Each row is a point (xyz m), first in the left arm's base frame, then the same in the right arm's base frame.
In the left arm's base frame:
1: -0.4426 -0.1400 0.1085
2: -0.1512 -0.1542 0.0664
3: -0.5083 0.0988 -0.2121
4: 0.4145 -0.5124 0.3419
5: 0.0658 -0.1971 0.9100
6: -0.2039 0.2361 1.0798
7: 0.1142 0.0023 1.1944
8: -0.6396 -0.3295 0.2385
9: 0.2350 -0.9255 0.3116
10: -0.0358 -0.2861 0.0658
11: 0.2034 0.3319 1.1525
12: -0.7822 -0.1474 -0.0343
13: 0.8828 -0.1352 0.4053
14: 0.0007 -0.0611 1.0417
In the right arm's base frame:
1: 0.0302 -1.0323 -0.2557
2: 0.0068 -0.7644 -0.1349
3: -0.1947 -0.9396 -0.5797
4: 0.2854 -0.4022 0.4267
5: 0.0122 -1.0323 0.6950
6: -0.3840 -1.3944 0.6604
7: -0.1948 -1.1656 0.9448
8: 0.2423 -1.2473 -0.2360
9: 0.7186 -0.4930 0.3381
10: 0.1225 -0.6538 -0.0636
11: -0.5328 -1.1028 0.9309
12: 0.0832 -1.2387 -0.5562
13: -0.1502 -0.0838 0.6997
14: -0.1156 -1.1718 0.7606

